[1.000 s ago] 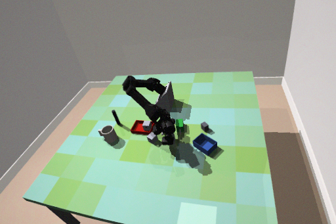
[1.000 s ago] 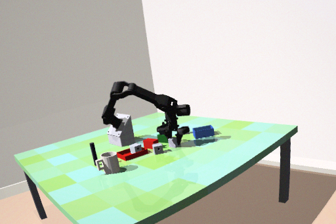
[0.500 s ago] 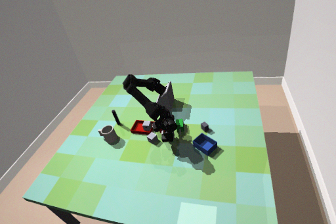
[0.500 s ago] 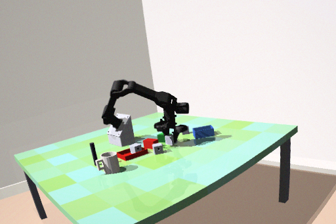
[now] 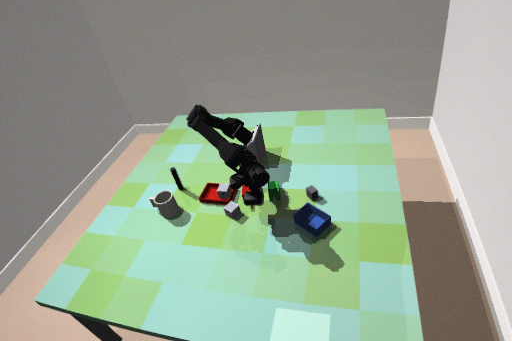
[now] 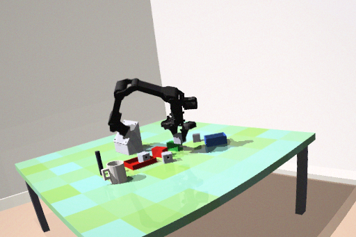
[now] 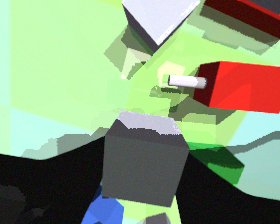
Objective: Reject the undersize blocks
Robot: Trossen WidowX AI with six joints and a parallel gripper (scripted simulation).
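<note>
The red reject tray is 21 cm to the right of my gripper tip, 7 cm behind it and 6 cm below it. Also, from my gripper tip: steel block (1 cm above); green GO gauge (7 cm behind, 5 cm below, 4 cm to the left); blue tray (21 cm to the left, 6 cm below, 3 cm ahead).
</note>
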